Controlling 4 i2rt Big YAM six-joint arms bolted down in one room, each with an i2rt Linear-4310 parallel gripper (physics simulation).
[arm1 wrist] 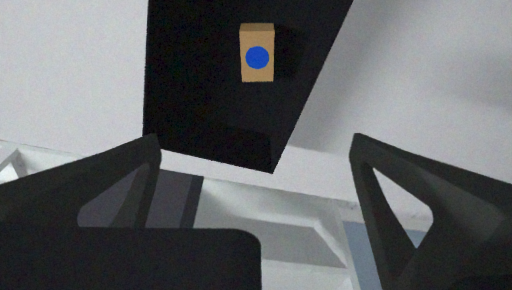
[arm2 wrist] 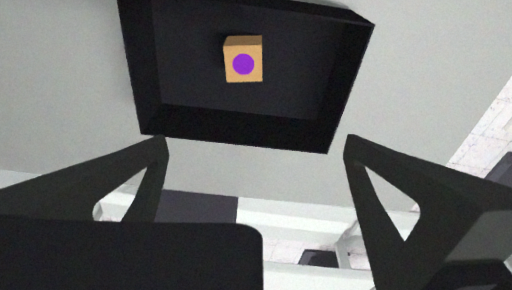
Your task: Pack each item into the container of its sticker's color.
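In the arm1 wrist view a tan box with a blue round sticker lies in a black tray. The arm1 gripper is open, its fingers wide apart, with the box beyond its fingertips. In the arm2 wrist view a tan box with a purple round sticker lies in a black open tray. The arm2 gripper is open, its fingers wide apart, with that box beyond its fingertips. The grippers of arm3 and arm4 do not show. No sticker color shows on either tray.
Each tray stands on a pale table top. The trays' raised walls surround the boxes. White frame parts and dark panels show beyond the table edges.
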